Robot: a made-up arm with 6 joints.
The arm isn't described. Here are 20 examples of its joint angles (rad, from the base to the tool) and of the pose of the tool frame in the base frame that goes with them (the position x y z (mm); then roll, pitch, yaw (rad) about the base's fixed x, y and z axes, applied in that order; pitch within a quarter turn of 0, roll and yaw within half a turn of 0).
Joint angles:
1: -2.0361 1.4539 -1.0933 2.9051 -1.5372 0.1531
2: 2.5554 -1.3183 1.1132 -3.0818 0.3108 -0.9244
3: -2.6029 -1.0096 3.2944 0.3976 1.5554 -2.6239
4: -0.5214 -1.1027 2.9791 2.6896 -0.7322 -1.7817
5: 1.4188 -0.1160 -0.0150 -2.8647 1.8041 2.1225
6: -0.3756 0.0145 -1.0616 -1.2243 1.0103 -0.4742
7: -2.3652 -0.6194 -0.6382 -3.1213 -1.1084 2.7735
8: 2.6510 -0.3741 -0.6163 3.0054 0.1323 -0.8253
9: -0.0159 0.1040 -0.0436 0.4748 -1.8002 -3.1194
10: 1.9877 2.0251 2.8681 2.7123 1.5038 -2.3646
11: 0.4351 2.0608 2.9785 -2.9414 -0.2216 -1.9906
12: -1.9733 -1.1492 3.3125 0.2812 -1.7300 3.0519
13: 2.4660 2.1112 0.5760 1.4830 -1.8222 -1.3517
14: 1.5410 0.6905 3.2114 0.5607 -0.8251 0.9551
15: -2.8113 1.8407 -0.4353 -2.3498 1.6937 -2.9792
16: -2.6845 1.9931 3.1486 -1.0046 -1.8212 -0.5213
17: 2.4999 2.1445 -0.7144 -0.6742 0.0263 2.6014
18: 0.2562 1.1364 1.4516 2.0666 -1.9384 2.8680
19: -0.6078 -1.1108 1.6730 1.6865 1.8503 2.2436
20: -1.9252 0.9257 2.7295 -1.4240 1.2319 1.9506
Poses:
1: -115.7 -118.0 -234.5 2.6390 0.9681 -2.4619
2: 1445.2 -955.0 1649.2 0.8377 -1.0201 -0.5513
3: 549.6 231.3 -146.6 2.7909 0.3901 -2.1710
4: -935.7 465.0 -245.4 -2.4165 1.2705 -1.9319
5: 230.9 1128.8 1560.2 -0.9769 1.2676 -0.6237
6: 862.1 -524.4 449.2 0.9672 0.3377 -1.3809
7: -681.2 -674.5 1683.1 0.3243 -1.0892 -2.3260
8: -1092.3 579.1 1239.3 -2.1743 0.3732 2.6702
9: 1315.4 -116.8 1300.5 0.8993 0.9671 -2.2561
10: -722.9 1411.5 1239.6 -0.4381 0.5866 2.5097
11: 1292.2 611.0 1572.6 -1.4400 -1.1330 0.5384
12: 269.6 783.9 -101.4 0.0149 -0.3994 1.4703
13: -666.2 800.2 -807.3 -1.7533 -0.2481 0.7984
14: 69.4 -494.7 1961.3 0.7083 -1.1214 -0.4827
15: -218.7 85.8 -425.4 2.3965 -0.5768 1.3323
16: -980.3 -678.4 1426.0 0.9094 0.4516 -1.5443
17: 393.8 -289.8 -323.4 1.2194 0.3032 -0.6245
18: 1743.6 274.0 1632.0 2.3398 -0.3159 -1.8431
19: -1231.4 1107.1 1225.9 -0.2976 -0.0073 0.6612
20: -264.2 -135.0 2280.7 1.4321 -0.2959 2.5648
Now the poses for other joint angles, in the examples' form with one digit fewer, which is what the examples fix.
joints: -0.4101 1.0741 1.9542 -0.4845 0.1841 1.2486
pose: 1353 -608 2260 -0.626 -1.037 -0.579
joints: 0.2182 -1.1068 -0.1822 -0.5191 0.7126 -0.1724
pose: 0 -72 2281 2.143 -1.240 -1.345
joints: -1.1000 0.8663 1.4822 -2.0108 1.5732 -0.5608
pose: 547 -1504 1944 2.795 0.357 -2.407
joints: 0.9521 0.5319 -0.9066 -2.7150 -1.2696 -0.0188
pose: 556 928 175 3.105 0.180 1.365
